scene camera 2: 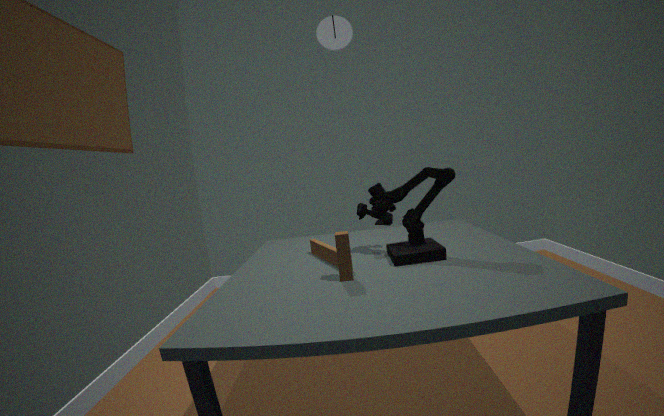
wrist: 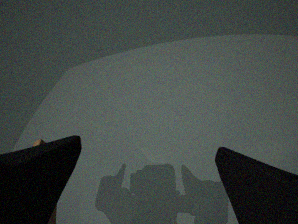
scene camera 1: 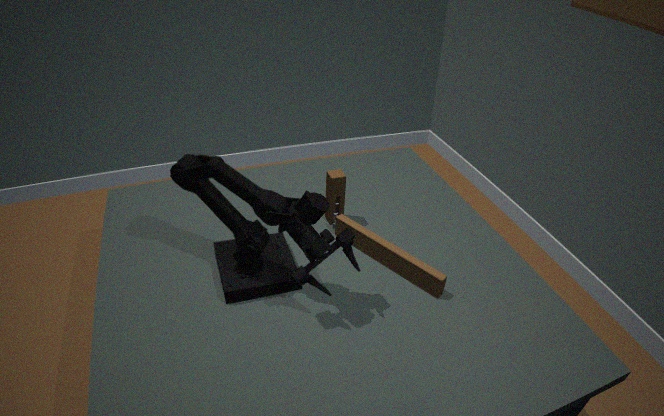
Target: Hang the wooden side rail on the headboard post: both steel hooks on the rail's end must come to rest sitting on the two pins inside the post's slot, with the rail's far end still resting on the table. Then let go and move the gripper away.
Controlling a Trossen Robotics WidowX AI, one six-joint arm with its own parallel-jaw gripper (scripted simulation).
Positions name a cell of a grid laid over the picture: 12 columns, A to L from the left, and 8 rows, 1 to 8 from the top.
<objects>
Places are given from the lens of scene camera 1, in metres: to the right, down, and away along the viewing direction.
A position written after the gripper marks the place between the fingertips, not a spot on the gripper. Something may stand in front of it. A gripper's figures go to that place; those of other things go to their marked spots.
gripper (scene camera 1: G6): 0.03, 0.18, 1.09
wooden side rail (scene camera 1: H6): 0.23, 0.18, 1.26
headboard post (scene camera 1: G4): 0.01, -0.09, 1.42
</objects>
